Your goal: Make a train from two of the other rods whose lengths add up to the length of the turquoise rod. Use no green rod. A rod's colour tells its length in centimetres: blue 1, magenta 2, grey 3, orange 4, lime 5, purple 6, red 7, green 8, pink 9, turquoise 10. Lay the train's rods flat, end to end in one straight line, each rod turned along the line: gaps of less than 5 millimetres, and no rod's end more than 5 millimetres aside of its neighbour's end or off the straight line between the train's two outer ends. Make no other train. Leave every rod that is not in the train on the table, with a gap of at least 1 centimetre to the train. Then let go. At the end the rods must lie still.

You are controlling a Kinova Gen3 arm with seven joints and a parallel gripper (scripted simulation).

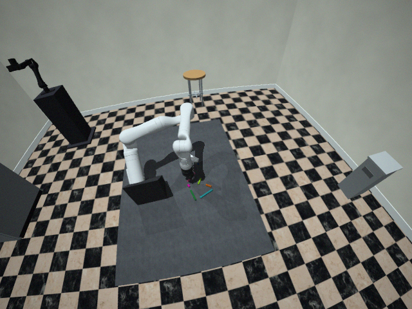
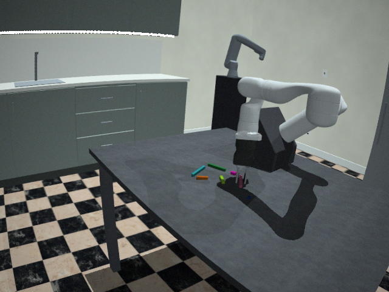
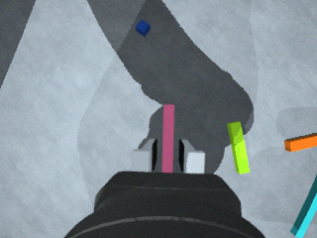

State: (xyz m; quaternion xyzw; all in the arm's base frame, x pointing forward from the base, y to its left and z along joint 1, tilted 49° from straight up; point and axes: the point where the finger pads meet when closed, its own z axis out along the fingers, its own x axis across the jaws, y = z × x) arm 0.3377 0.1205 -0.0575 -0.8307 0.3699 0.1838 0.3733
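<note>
Right now the pink rod is 1 cm below my hand. Also, from my hand: lime rod: 5 cm ahead, 5 cm to the right, 1 cm below; then small blue rod: 7 cm ahead, 10 cm to the left, 1 cm below; then magenta rod: 3 cm behind, 7 cm to the right, 1 cm below.
</note>
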